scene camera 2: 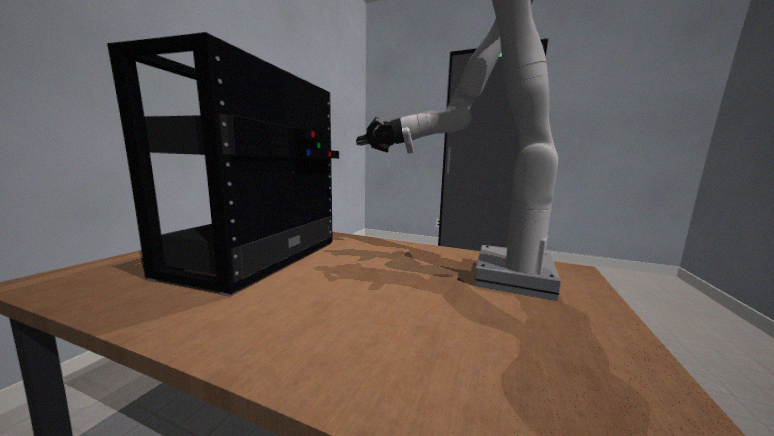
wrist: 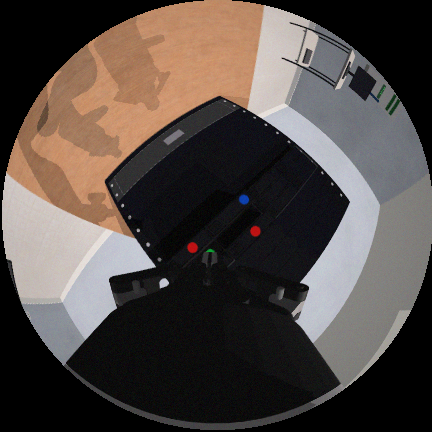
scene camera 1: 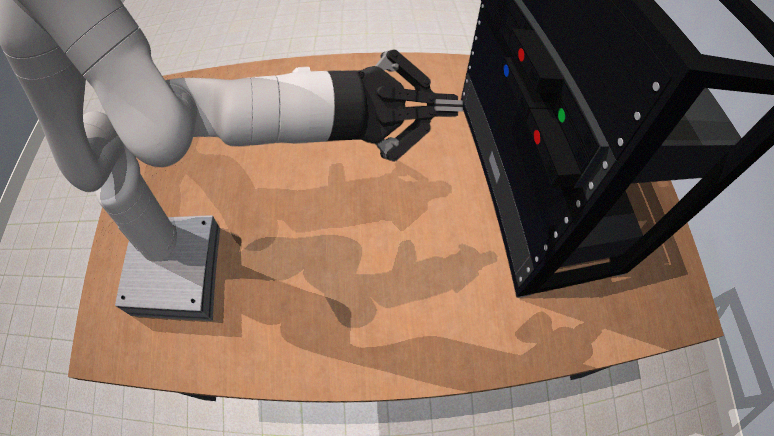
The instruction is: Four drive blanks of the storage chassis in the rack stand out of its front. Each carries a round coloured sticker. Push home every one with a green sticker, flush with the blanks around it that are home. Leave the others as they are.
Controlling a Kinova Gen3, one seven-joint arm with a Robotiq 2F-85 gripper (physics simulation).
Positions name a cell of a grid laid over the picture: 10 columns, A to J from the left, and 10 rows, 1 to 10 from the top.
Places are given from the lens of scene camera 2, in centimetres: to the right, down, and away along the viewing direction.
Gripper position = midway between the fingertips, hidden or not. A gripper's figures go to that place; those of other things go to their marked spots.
my gripper (scene camera 2: E4): -10, -25, 94
black rack (scene camera 2: D5): -33, -3, 81
